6 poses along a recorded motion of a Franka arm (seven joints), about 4.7 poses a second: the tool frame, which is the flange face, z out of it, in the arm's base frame.
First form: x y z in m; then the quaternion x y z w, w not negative.
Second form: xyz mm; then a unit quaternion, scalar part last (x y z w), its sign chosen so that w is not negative. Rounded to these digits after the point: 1 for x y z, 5 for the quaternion.
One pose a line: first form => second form
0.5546 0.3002 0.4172 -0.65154 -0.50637 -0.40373 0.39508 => 554.6 300.2 417.2 -0.65154 -0.50637 -0.40373 0.39508
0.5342 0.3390 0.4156 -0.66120 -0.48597 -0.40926 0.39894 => 534.2 339.0 415.6 -0.66120 -0.48597 -0.40926 0.39894
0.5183 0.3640 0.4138 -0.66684 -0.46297 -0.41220 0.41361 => 518.3 364.0 413.8 -0.66684 -0.46297 -0.41220 0.41361
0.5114 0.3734 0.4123 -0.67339 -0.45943 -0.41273 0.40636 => 511.4 373.4 412.3 -0.67339 -0.45943 -0.41273 0.40636
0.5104 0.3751 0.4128 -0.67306 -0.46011 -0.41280 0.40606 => 510.4 375.1 412.8 -0.67306 -0.46011 -0.41280 0.40606
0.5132 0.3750 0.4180 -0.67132 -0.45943 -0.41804 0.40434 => 513.2 375.0 418.0 -0.67132 -0.45943 -0.41804 0.40434
